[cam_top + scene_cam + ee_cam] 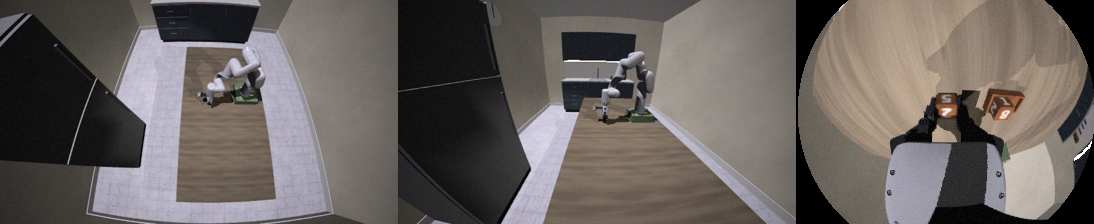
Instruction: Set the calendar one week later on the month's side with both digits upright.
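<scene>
Now: hand 20 mm above the calendar cube. From my hand the other things lie so: calendar tray (20 mm behind, 100 mm to the right, 30 mm below).
</scene>
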